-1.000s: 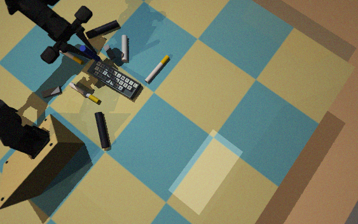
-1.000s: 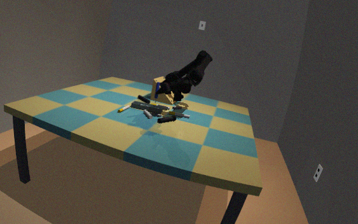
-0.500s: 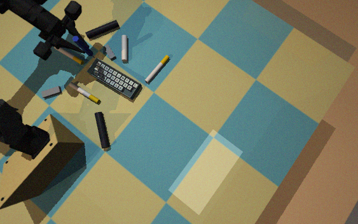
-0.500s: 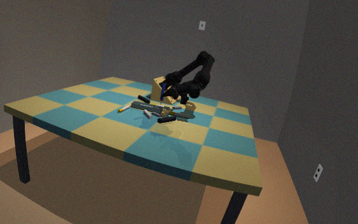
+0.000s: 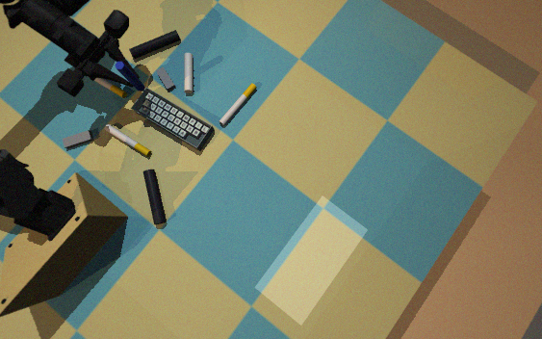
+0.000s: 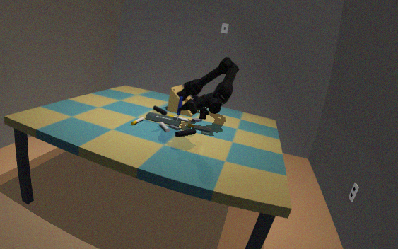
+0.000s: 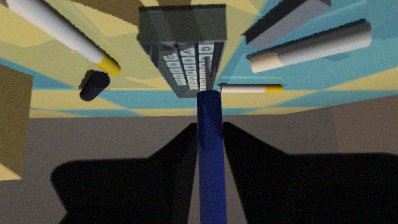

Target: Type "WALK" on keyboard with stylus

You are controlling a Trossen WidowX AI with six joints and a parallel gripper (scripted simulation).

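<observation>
Now: the stylus 1 cm below my gripper tip. Also, from my gripper tip: small grey block 18 cm behind, 7 cm to the left, 8 cm below; white cylinder 10 cm ahead, 3 cm to the right, 8 cm below.
</observation>
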